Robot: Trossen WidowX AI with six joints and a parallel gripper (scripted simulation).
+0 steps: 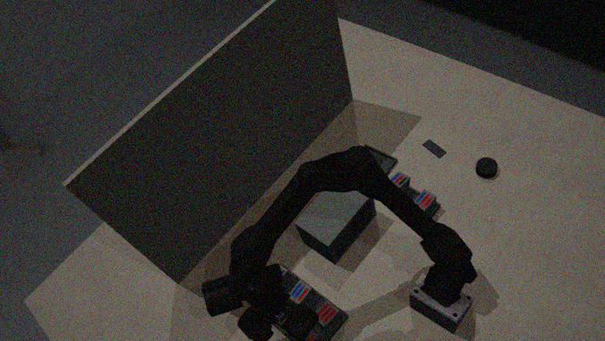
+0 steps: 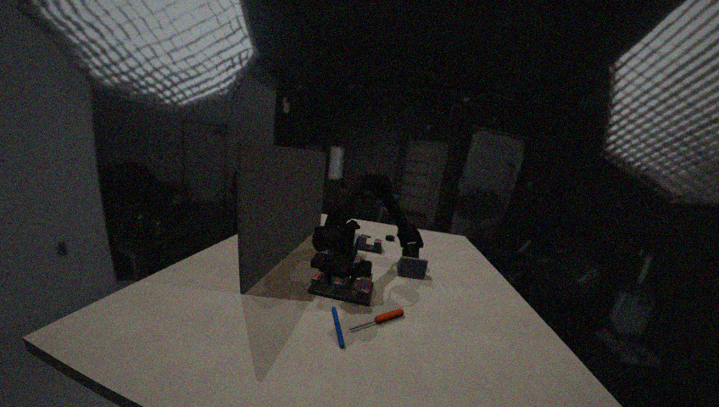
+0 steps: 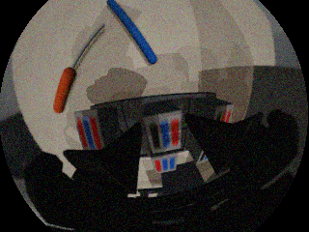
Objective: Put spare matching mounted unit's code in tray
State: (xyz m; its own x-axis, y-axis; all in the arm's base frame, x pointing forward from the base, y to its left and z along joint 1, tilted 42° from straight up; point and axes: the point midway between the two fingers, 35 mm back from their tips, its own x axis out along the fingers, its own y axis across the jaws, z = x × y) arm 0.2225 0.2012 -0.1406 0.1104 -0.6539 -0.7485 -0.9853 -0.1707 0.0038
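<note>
Now: gripper tip 400 mm to the left of the flat grey tray, 120 mm short of it and 20 mm above it. Round my gripper tip: dark wall panel: 300 mm ahead, 220 mm to the right, 200 mm above; then blue pen: 130 mm to the left, 40 mm behind, 20 mm below; then mounted unit: 230 mm to the right, 60 mm ahead, 30 mm above.
</note>
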